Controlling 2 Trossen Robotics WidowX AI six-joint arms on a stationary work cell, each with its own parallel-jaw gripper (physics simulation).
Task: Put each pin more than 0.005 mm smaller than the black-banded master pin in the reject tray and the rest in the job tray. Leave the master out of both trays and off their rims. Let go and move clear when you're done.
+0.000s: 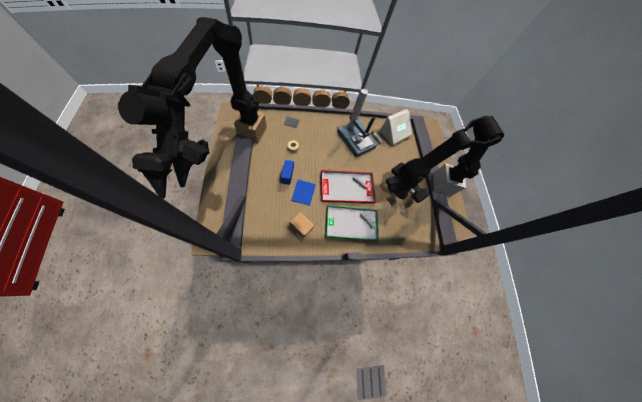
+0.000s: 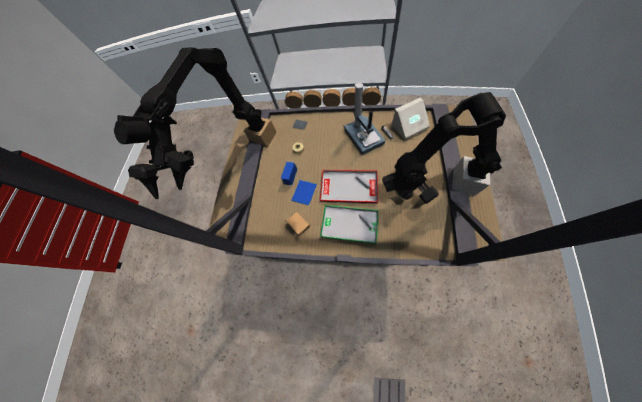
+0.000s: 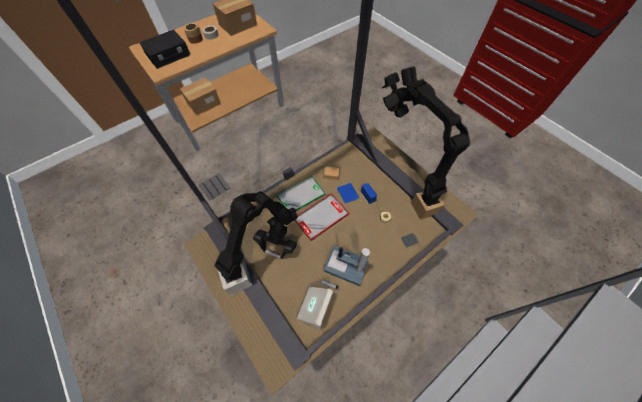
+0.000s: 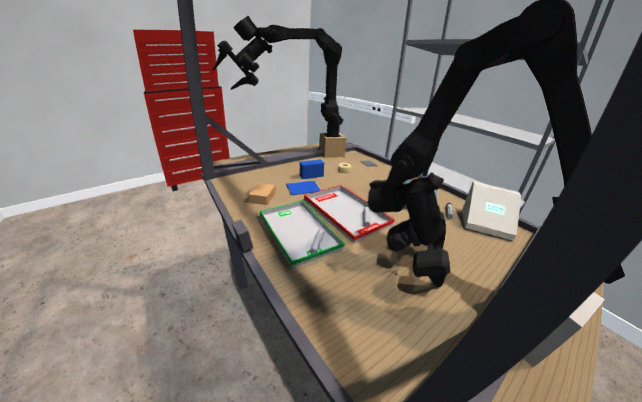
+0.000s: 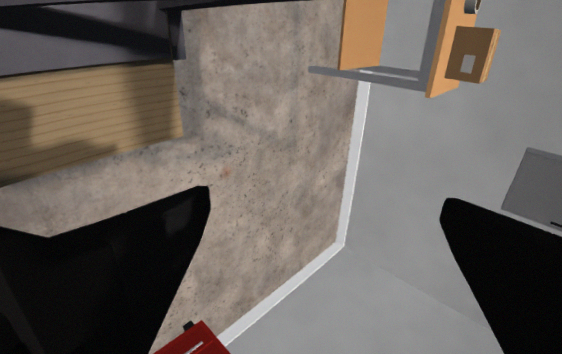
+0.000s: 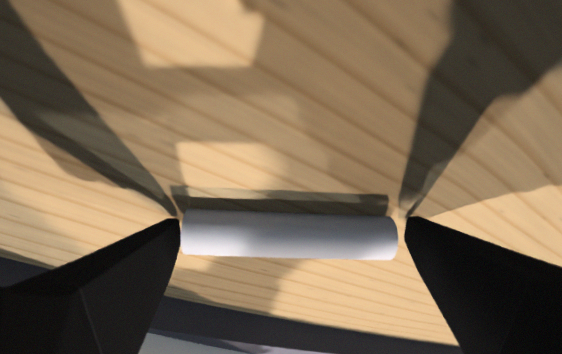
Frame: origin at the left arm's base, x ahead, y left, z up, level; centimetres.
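Where they show: left gripper, between the fingertips: (image 1: 173, 192) (image 2: 169, 193) (image 4: 222, 80) (image 5: 325, 203); right gripper, between the fingertips: (image 3: 273, 254) (image 6: 294, 229); left arm's base, origin of its link: (image 1: 249, 118) (image 2: 257, 125) (image 3: 430, 199) (image 4: 332, 135); right arm's base, origin of its link: (image 1: 455, 175) (image 2: 476, 170) (image 3: 232, 273).
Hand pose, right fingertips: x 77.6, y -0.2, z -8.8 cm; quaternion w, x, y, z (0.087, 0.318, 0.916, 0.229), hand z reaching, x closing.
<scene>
Things, the pixels of their top centre, and the offset from my right fingertips.
- plain grey pin, centre of its top: (image 6: 290, 255) dz +1.2, dx +0.0, dy -0.3 cm
- red reject tray, centre of its top: (image 4: 346, 206) (image 2: 349, 185) (image 1: 348, 185) (image 3: 321, 215) dz +1.6, dx -27.2, dy -11.5 cm
- green job tray, centre of its top: (image 4: 298, 225) (image 2: 349, 223) (image 1: 353, 222) (image 3: 301, 193) dz +1.4, dx -21.2, dy -26.7 cm
- dark-marked pin, centre of its top: (image 4: 450, 207) (image 3: 329, 284) (image 2: 387, 131) dz +1.3, dx -20.0, dy +21.2 cm
- blue block, centre of its top: (image 4: 312, 162) (image 1: 287, 168) (image 2: 287, 170) (image 3: 369, 190) dz +5.3, dx -53.6, dy -15.4 cm
- blue sheet, centre of its top: (image 4: 303, 186) (image 1: 303, 192) (image 2: 304, 192) (image 3: 347, 192) dz +0.0, dx -44.5, dy -20.5 cm
- orange block, centre of its top: (image 4: 262, 189) (image 1: 302, 223) (image 2: 297, 222) (image 3: 331, 171) dz +2.5, dx -40.4, dy -34.3 cm
- tape roll, centre of its top: (image 4: 344, 165) (image 1: 293, 144) (image 2: 297, 146) (image 3: 385, 216) dz +2.1, dx -56.5, dy -1.1 cm
Right gripper (image 1: 407, 192) (image 2: 411, 192) (image 3: 275, 252) (image 6: 292, 222) is open, low over the table right of the trays. A plain grey pin (image 6: 290, 236) lies on the wood lengthwise between its fingertips, ungripped. Left gripper (image 1: 171, 190) (image 3: 400, 75) (image 4: 223, 78) (image 5: 325, 202) is open and empty, high beyond the table's left edge. A pin (image 1: 359, 183) (image 2: 363, 182) (image 4: 367, 216) lies in the red reject tray (image 1: 345, 189) (image 4: 342, 204). Another pin (image 1: 367, 220) (image 2: 366, 222) (image 4: 317, 241) lies in the green job tray (image 1: 345, 226) (image 4: 295, 231). A dark-marked pin (image 2: 387, 132) (image 3: 329, 285) (image 4: 449, 210) lies beside the display.
The gauge stand (image 2: 364, 137) (image 3: 345, 272) rises behind the red tray, next to the display box (image 2: 411, 120) (image 4: 492, 210). Left of the trays are a blue block (image 1: 287, 172), a blue sheet (image 1: 303, 192), an orange block (image 1: 302, 224) and a tape roll (image 4: 344, 167).
</scene>
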